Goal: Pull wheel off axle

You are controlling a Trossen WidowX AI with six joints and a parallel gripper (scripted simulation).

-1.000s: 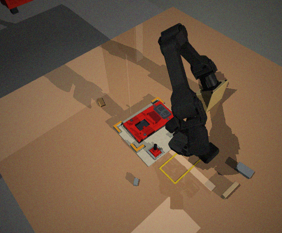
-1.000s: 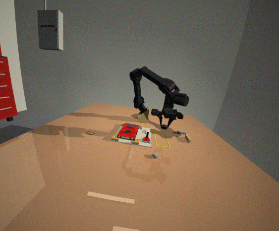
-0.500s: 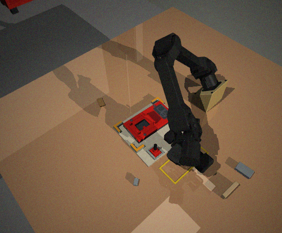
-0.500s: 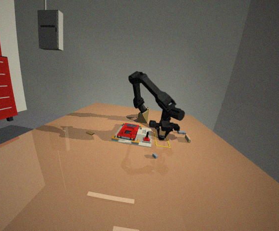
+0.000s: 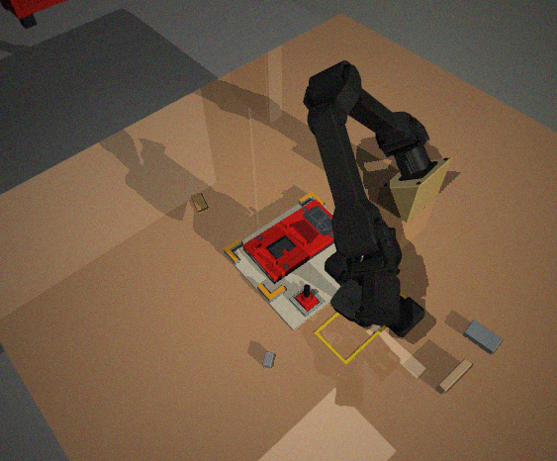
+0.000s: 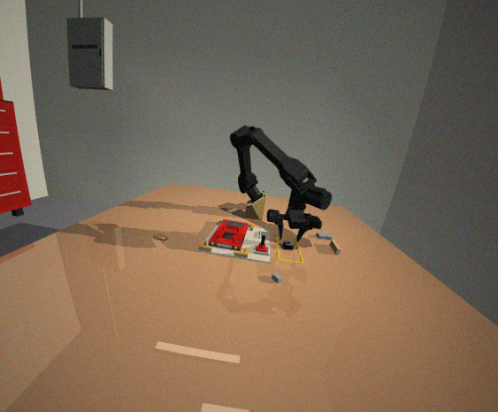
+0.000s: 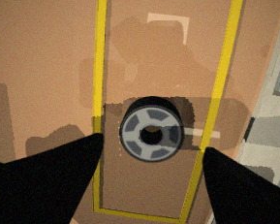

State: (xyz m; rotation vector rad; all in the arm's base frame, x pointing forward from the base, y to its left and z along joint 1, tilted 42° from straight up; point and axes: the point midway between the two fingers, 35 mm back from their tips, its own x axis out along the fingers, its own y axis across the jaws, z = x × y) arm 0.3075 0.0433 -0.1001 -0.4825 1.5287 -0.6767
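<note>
Right now my gripper tip is 20 mm above the wheel. Round my gripper tip: axle: 50 mm ahead, 100 mm to the right, 10 mm above.
</note>
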